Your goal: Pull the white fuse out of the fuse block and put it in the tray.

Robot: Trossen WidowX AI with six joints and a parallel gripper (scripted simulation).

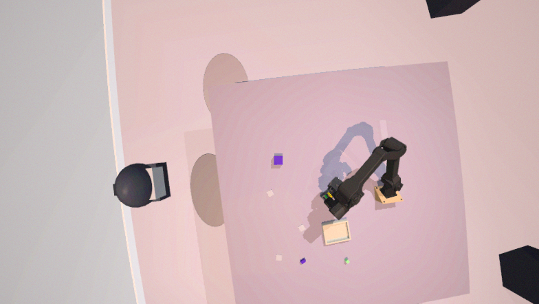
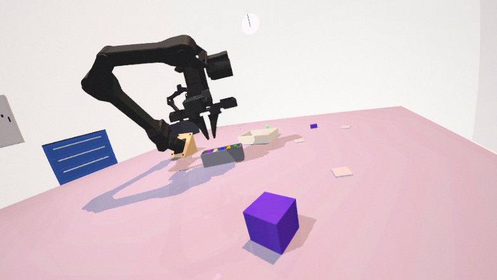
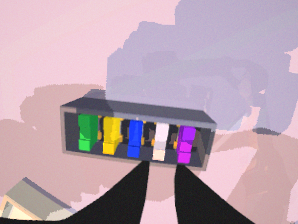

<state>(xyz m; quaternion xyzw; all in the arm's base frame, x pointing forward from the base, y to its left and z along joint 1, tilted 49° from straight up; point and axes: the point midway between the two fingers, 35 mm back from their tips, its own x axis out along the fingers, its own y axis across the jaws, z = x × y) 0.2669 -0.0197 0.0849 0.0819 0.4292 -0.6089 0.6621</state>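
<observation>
My gripper tip is now 5 cm above the white fuse. From my gripper tip the other things lie so: yellow fuse 4 cm ahead, 2 cm to the left, 5 cm below; purple fuse 2 cm behind, 1 cm to the right, 5 cm below; blue fuse 2 cm ahead, 1 cm to the left, 5 cm below.
</observation>
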